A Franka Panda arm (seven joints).
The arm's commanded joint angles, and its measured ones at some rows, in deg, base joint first. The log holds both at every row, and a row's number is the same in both.
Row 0, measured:
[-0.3, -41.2, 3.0, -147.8, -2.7, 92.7, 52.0]
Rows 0 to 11, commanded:
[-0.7, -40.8, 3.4, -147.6, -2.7, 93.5, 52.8]
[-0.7, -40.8, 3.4, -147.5, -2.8, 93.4, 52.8]
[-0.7, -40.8, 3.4, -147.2, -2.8, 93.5, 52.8]
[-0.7, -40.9, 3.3, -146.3, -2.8, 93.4, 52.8]
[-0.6, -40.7, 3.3, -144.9, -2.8, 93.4, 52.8]
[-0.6, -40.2, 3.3, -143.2, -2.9, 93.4, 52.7]
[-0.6, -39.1, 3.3, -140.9, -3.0, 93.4, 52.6]
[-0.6, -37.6, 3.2, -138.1, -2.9, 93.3, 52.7]
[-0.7, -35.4, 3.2, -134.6, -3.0, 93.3, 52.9]
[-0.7, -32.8, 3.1, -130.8, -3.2, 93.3, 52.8]
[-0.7, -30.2, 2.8, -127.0, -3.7, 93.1, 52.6]
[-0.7, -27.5, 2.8, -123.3, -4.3, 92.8, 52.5]
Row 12, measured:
[-0.3, -37.9, 2.8, -135.7, -2.8, 93.6, 52.0]
